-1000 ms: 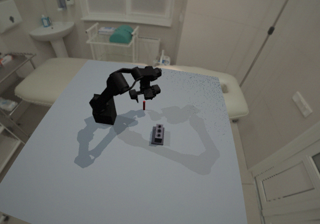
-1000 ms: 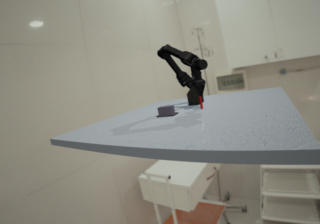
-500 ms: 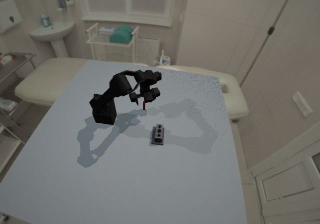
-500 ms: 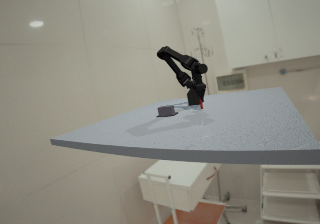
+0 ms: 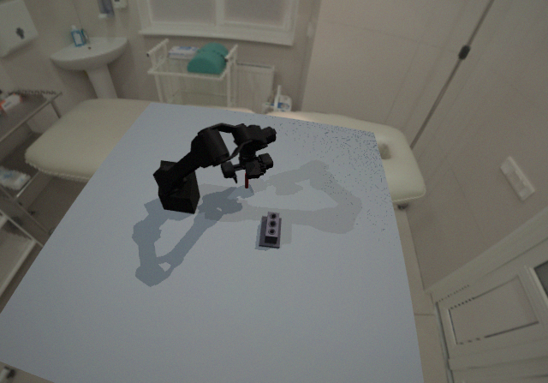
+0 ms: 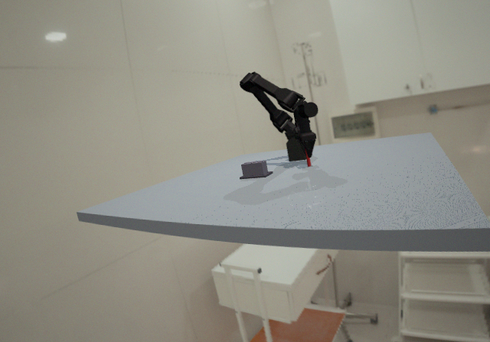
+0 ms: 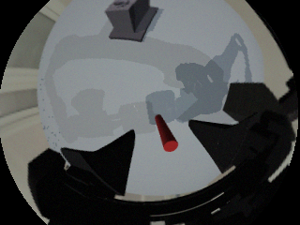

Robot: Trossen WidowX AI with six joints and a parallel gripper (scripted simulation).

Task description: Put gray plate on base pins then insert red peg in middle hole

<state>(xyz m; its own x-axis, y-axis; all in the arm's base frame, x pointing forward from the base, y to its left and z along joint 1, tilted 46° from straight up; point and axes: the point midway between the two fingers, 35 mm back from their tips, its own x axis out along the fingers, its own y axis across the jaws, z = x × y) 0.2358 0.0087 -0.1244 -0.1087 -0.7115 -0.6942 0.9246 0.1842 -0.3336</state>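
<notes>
My gripper tip is 100 mm short of the gray plate and 200 mm to the left of it. Also, from my gripper tip: dark base: 90 mm ahead, 200 mm to the right, 30 mm below; red peg: right at my gripper tip.
</notes>
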